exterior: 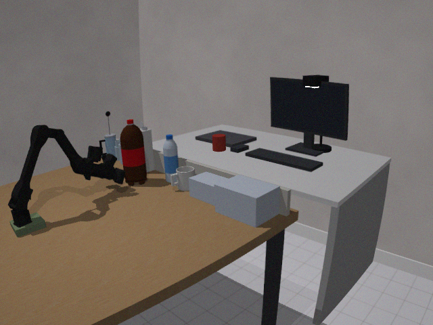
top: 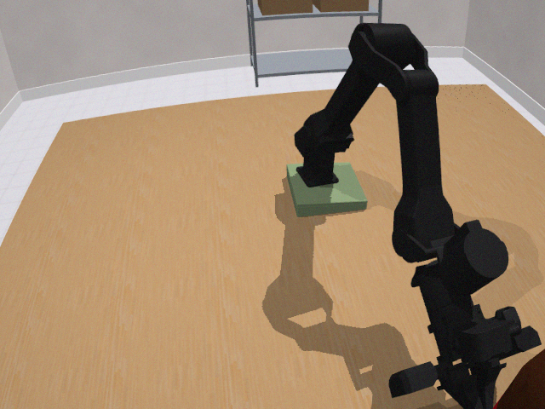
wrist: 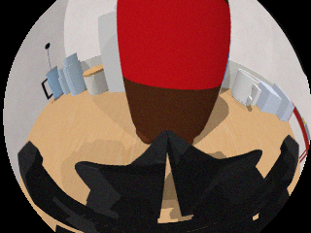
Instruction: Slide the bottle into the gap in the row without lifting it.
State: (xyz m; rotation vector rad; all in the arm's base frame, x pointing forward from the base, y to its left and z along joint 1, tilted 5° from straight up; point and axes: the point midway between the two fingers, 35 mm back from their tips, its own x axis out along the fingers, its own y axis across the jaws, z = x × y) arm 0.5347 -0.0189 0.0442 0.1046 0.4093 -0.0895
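The cola bottle is 90 mm above my hand, 80 mm ahead of it and 20 mm to the right of it. From my hand the other things lie so: water bottle (190 mm ahead, 160 mm to the right, 40 mm above); jar (280 mm ahead, 260 mm to the left); grey box (630 mm to the right, 60 mm ahead, 10 mm below).
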